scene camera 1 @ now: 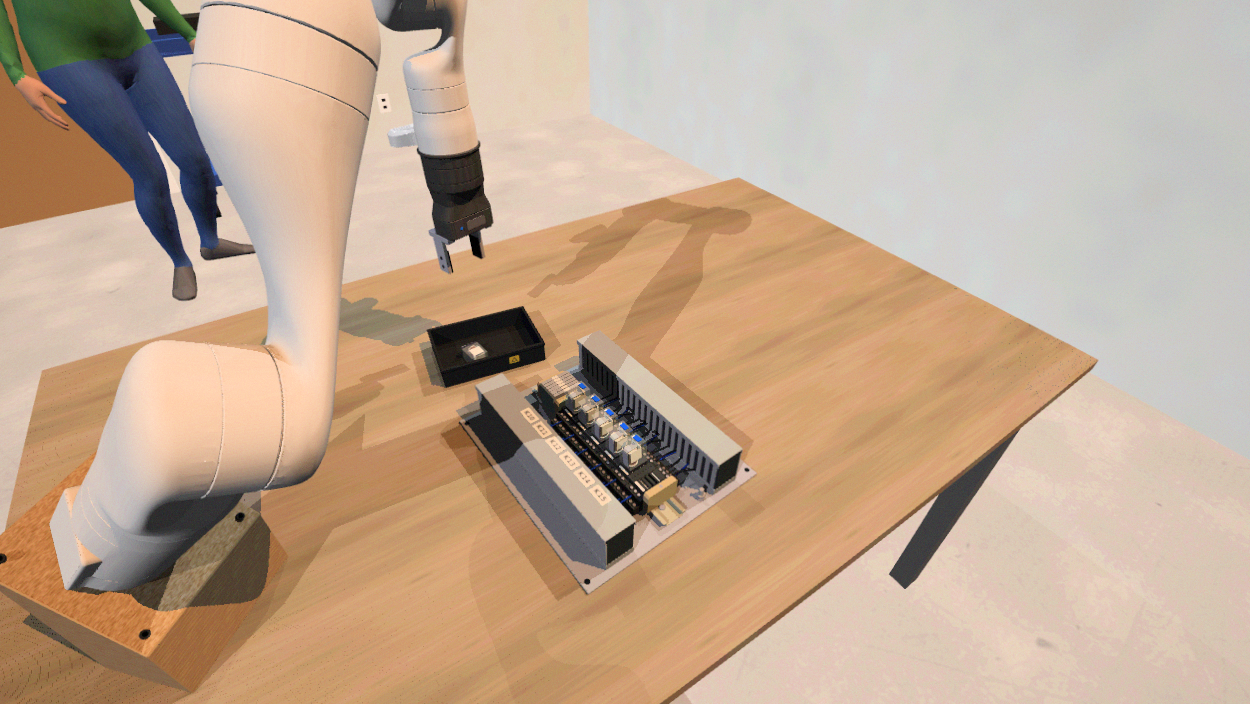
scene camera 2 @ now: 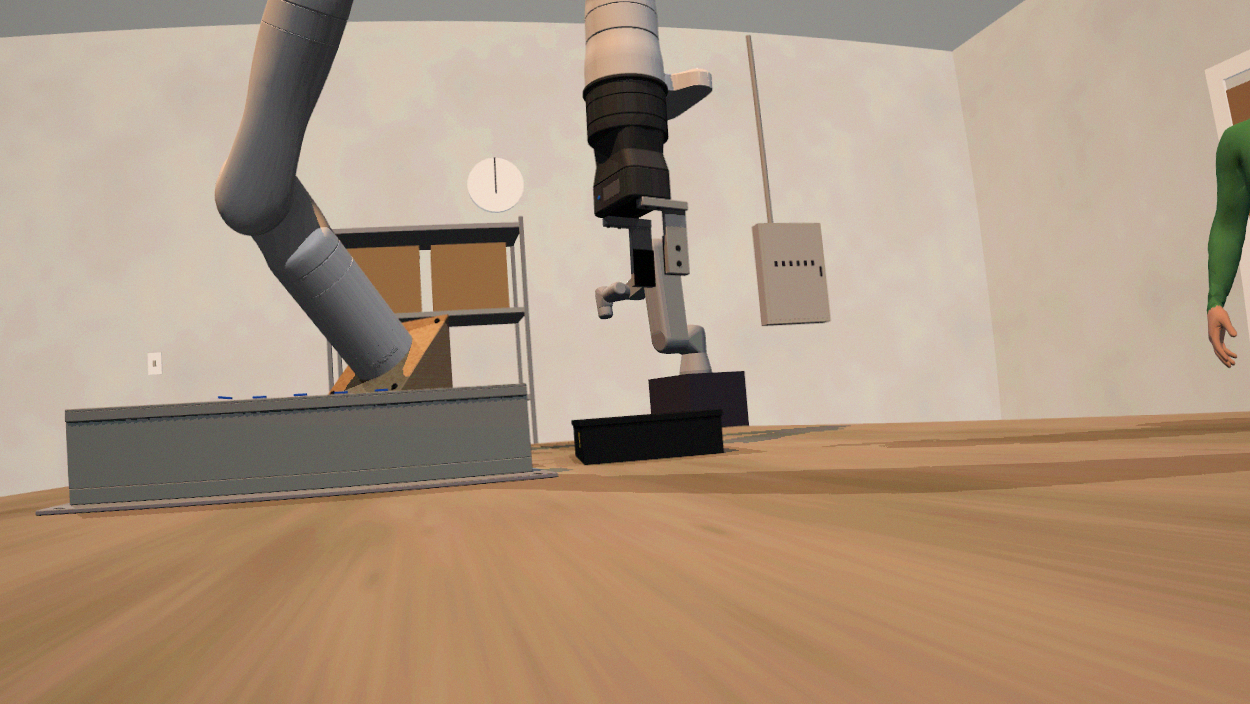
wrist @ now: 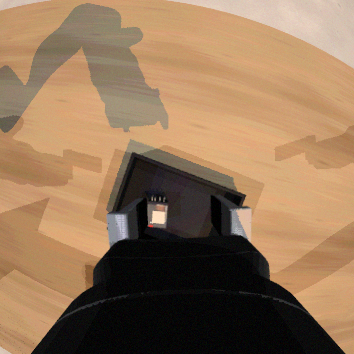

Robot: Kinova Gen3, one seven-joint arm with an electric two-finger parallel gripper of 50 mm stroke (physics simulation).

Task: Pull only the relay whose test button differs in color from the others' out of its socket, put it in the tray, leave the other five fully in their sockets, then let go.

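Places are measured from the arm's base along level axes (x ahead, y left, z up), in millimetres.
Pixels of known places: gripper, fingertip midpoint: (scene camera 1: 463, 263) (scene camera 2: 659, 280) (wrist: 178, 210); arm's base at its link origin: (scene camera 1: 124, 537) (scene camera 2: 384, 355).
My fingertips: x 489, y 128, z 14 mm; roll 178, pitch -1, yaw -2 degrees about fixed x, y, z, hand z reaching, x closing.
Note:
Ahead of a thing's pixels: the offset from my fingertips to its top centre. "pt": to the spot under its first point.
My gripper (scene camera 1: 461, 262) (scene camera 2: 660, 278) (wrist: 178, 210) is open, pointing down, with its fingers well above the tray. A relay with a clear housing {130 mm down, 31 mm back, 30 mm right} (scene camera 1: 474, 350) (wrist: 158, 216) lies on the floor of the black tray {119 mm down, 5 mm back, 30 mm right} (scene camera 1: 476, 370) (scene camera 2: 651, 439) (wrist: 190, 174). In the wrist view its pins and a small red spot at its edge show; it appears below the left finger, apart from it. Several relays with blue buttons {85 mm down, 39 mm back, 312 mm right} (scene camera 1: 603, 426) stand in a row in the sockets between two grey ducts. Their exact seating depth is too small to tell. In scene camera 2 the near duct hides most of the row.
The grey ducts {91 mm down, 44 mm ahead, 324 mm right} (scene camera 1: 656, 406) (scene camera 2: 297, 450) flank the socket row on a mounting plate {pt 151 mm down, 176 mm back, 428 mm right} (scene camera 1: 603, 572), close beside the tray. The arm's wooden base block (scene camera 1: 201, 647) stands at the table's left. A person (scene camera 1: 113, 96) stands beyond the table.

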